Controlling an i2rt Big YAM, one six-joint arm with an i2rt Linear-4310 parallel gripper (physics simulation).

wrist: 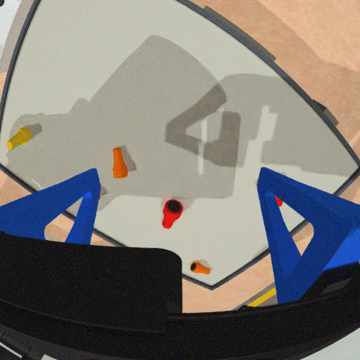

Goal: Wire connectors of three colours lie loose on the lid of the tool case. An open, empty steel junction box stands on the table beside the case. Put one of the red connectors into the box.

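My gripper is open and empty above the pale lid of the tool case. A red connector lies on the lid between the two blue fingers, a little below the line of their tips, with its dark open end toward the top of the view. Part of another red connector shows at the right finger, which hides the rest. The steel junction box shows in part at the top left corner, cut off by the edge of the view.
An orange connector lies right of the left fingertip. Another orange connector lies near the lid's bottom corner. A sliver of orange shows beside the left finger. A yellow connector lies near the lid's left edge. Latches or hinges line the upper right edge.
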